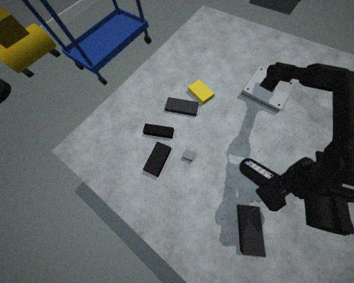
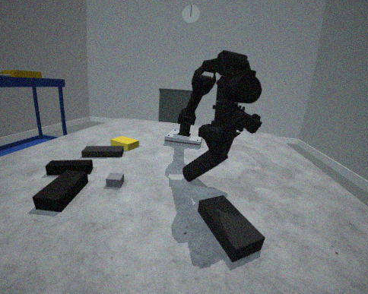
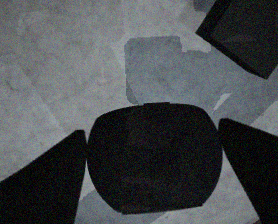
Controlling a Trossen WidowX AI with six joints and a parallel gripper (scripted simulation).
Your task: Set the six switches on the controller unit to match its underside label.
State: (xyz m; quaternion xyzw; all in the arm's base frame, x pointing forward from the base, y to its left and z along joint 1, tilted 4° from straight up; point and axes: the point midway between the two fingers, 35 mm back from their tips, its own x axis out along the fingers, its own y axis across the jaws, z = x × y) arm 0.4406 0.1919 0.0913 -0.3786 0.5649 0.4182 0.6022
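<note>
My gripper tip is 150 mm short of the dark block, 30 mm to the right of it and 90 mm above it. From my gripper tip the other things lie so: yellow block (230 mm behind, 440 mm to the right, 90 mm below); grey cube (70 mm ahead, 290 mm to the right, 90 mm below).
</note>
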